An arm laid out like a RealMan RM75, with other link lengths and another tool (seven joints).
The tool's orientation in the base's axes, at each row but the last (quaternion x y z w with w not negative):
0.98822 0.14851 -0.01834 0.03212
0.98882 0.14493 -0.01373 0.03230
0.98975 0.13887 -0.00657 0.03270
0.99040 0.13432 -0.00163 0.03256
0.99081 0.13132 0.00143 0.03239
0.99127 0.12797 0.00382 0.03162
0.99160 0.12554 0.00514 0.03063
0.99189 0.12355 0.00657 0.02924
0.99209 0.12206 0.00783 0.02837
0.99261 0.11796 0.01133 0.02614
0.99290 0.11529 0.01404 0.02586
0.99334 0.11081 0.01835 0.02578
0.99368 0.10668 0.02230 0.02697
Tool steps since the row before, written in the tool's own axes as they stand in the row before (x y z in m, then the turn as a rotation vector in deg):
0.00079 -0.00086 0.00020 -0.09 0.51 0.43
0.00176 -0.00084 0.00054 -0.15 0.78 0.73
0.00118 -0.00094 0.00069 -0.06 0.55 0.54
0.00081 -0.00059 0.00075 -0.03 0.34 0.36
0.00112 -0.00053 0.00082 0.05 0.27 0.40
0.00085 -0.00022 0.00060 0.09 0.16 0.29
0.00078 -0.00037 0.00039 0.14 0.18 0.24
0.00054 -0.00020 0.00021 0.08 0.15 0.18
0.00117 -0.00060 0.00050 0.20 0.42 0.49
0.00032 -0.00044 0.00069 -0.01 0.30 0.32
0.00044 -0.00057 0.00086 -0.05 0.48 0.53
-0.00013 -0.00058 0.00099 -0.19 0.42 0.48
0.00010 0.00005 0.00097 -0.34 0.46 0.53
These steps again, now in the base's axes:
0.00050 0.00104 -0.00029 0.05 -0.54 -0.40
0.00143 0.00127 -0.00065 0.07 -0.84 -0.68
0.00087 0.00118 -0.00077 0.09 -0.58 -0.50
0.00063 0.00073 -0.00080 0.06 -0.36 -0.34
0.00095 0.00075 -0.00086 0.12 -0.27 -0.38
0.00078 0.00039 -0.00061 0.13 -0.15 -0.28
0.00067 0.00053 -0.00041 0.18 -0.15 -0.23
0.00048 0.00031 -0.00022 0.12 -0.14 -0.17
0.00100 0.00084 -0.00052 0.31 -0.38 -0.46
0.00023 0.00047 -0.00071 0.07 -0.31 -0.30
0.00033 0.00061 -0.00088 0.08 -0.50 -0.50
-0.00021 0.00049 -0.00102 -0.07 -0.47 -0.46
0.00016 -0.00007 -0.00096 -0.21 -0.55 -0.51

